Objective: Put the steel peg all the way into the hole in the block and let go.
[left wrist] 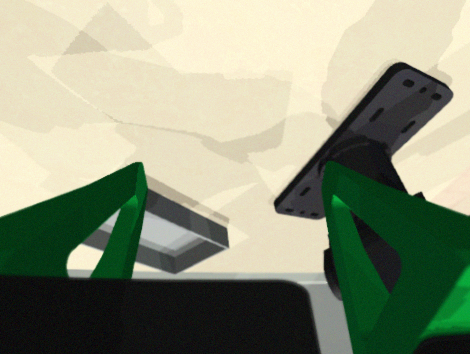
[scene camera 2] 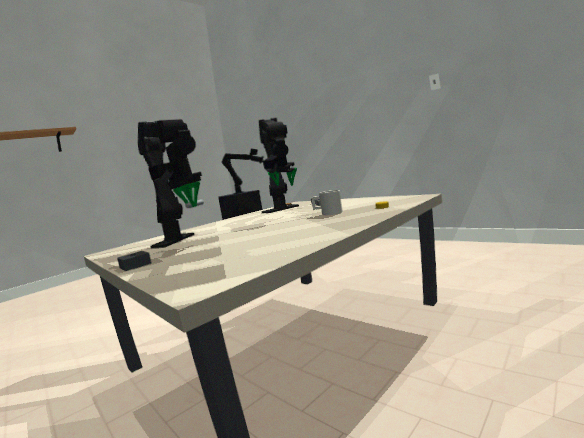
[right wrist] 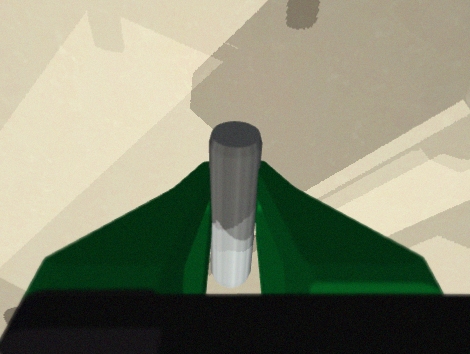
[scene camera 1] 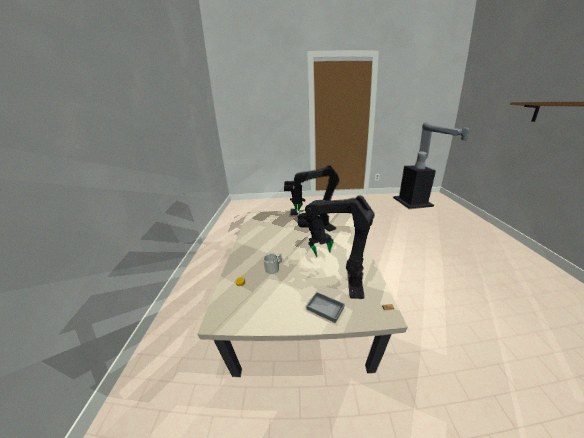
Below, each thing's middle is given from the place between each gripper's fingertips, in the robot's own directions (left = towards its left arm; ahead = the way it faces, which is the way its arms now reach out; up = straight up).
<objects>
My left hand is 24 cm to the right of the tray (left wrist: pixel 174 238), 11 cm above it and 4 cm short of it. From my left hand the other things lie so: steel peg (right wrist: pixel 235 148) 54 cm to the right, 6 cm ahead.
My right gripper is now 10 mm to the right of the steel peg and 10 mm below it. The rest, counted from my right hand: tray 20 mm behind, 790 mm to the left, 110 mm below.
</objects>
